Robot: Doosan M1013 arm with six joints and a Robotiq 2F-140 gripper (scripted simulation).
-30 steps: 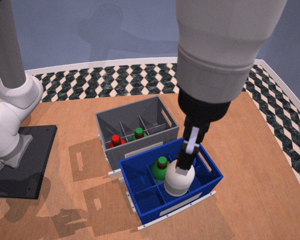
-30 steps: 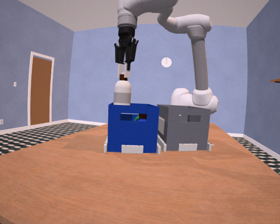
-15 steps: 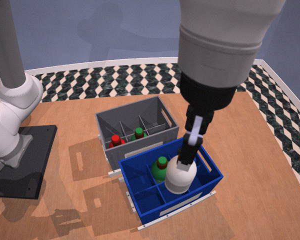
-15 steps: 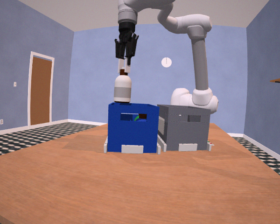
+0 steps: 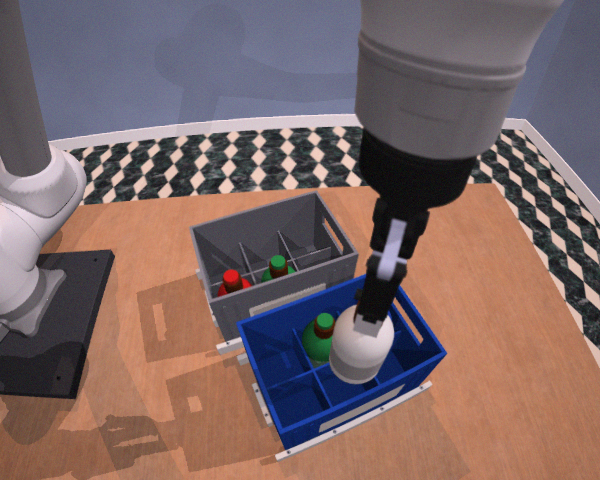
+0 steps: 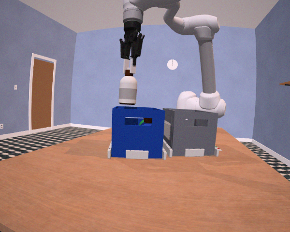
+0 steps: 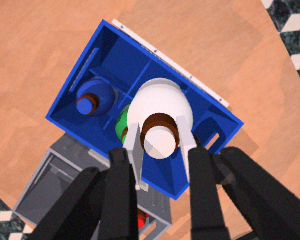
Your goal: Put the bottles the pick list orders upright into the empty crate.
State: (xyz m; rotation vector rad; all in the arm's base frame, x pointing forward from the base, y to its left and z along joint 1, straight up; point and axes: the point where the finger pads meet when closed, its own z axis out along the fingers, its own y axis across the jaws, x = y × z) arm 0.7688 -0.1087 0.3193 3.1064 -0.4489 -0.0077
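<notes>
My hand is 8 cm above the white bottle. From my hand the other things lie so: blue crate (27 cm below, 4 cm to the left, 2 cm behind); green bottle (26 cm below, 7 cm to the left, 5 cm behind); blue bottle (26 cm below, 11 cm to the left, 4 cm ahead).
</notes>
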